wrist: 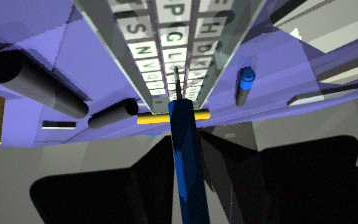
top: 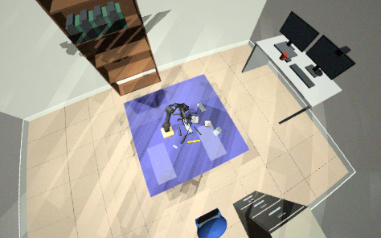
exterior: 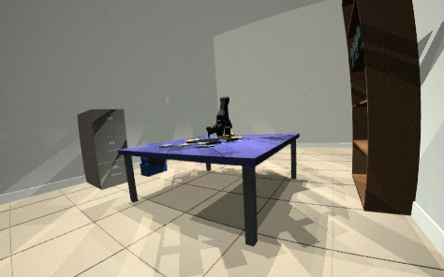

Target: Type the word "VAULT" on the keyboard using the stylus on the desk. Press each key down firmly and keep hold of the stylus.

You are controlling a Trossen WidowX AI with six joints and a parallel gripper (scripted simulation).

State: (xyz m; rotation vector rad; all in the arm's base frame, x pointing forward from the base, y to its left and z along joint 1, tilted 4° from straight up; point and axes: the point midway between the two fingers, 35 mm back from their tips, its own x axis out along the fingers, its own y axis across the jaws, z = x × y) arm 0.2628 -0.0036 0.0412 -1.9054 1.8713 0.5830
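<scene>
Right now my gripper tip is 120 mm short of the white paper, 70 mm above it and 50 mm to the right of it. The rest, counted from my gripper tip: blue stylus (10 mm below); yellow pen (220 mm to the right, 60 mm below).
</scene>
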